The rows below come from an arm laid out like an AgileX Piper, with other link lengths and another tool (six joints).
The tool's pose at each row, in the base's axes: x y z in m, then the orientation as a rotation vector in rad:
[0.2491 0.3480 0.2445 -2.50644 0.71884 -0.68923]
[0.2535 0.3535 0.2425 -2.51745 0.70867 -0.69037]
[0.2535 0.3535 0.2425 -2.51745 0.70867 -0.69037]
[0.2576 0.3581 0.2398 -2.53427 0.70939 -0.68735]
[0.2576 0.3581 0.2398 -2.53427 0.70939 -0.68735]
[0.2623 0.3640 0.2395 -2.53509 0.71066 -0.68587]
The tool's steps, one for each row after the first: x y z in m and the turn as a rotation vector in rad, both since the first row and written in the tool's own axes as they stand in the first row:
[-0.0006 -0.0048 0.0055 -0.00584 -0.00110 -0.01059]
[-0.0006 -0.0048 0.0055 -0.00584 -0.00110 -0.01059]
[-0.0012 -0.0083 0.0112 -0.02100 -0.00257 -0.01599]
[-0.0012 -0.0083 0.0112 -0.02100 -0.00257 -0.01599]
[-0.0012 -0.0144 0.0157 -0.02220 -0.00332 -0.01524]

